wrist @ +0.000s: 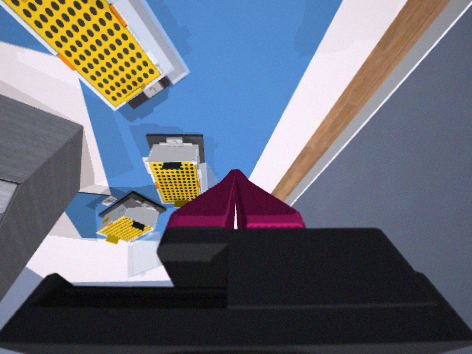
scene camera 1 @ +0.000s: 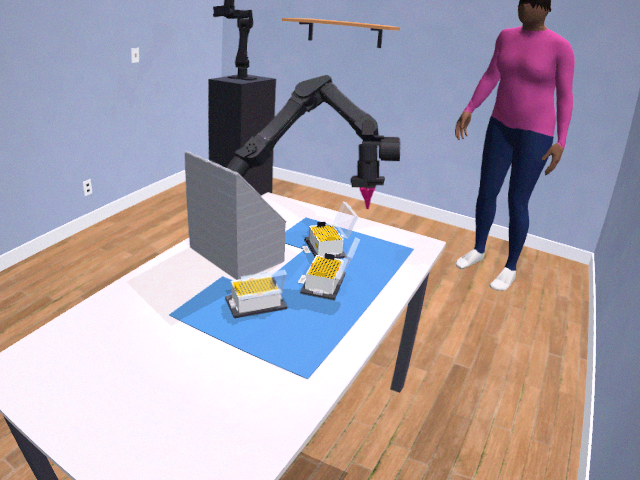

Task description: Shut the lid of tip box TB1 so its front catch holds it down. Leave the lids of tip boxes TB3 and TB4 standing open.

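Seen in the pictures: gripper, fingertip midpoint: [wrist: 235,176] [scene camera 1: 367,208]; arm's base, origin of the base link: [scene camera 1: 228,180].
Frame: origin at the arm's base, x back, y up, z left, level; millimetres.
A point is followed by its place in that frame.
Observation:
Tip box TB1 [scene camera 1: 256,301] {x -304, y -221, z -190 mm} [wrist: 95,47], with yellow racks of tips, stands nearest scene camera 1; its clear lid [scene camera 1: 281,279] [wrist: 172,57] stands open along one long side. Tip box TB4 [scene camera 1: 321,283] {x -381, y -221, z 5 mm} [wrist: 175,182] is the middle box, with its clear lid [scene camera 1: 353,251] {x -440, y -117, z 69 mm} raised. Tip box TB3 [scene camera 1: 326,246] {x -260, y -218, z 195 mm} [wrist: 127,227] is at the back, its clear lid [scene camera 1: 347,219] [wrist: 142,257] open too. The box labels cannot be read here. My gripper [scene camera 1: 367,206] {x -375, y -59, z 240 mm} [wrist: 235,176] {x -375, y -59, z 240 mm} is shut and empty, fingertips together, in the air above and beyond TB4 and TB3, away from TB1.
The boxes stand on a blue mat [scene camera 1: 289,341] {x -454, y -259, z -226 mm} [wrist: 240,60] {x -382, y -259, z 289 mm} on a white table [scene camera 1: 155,392] {x -346, y -262, z -589 mm}. A tall grey block [scene camera 1: 214,217] {x -35, y -86, z -94 mm} [wrist: 45,140] {x -157, y -200, z 87 mm} stands beside them, near the arm's base. A person [scene camera 1: 535,82] stands beyond the table, and a second arm [scene camera 1: 241,46] is on a black pedestal [scene camera 1: 224,124].

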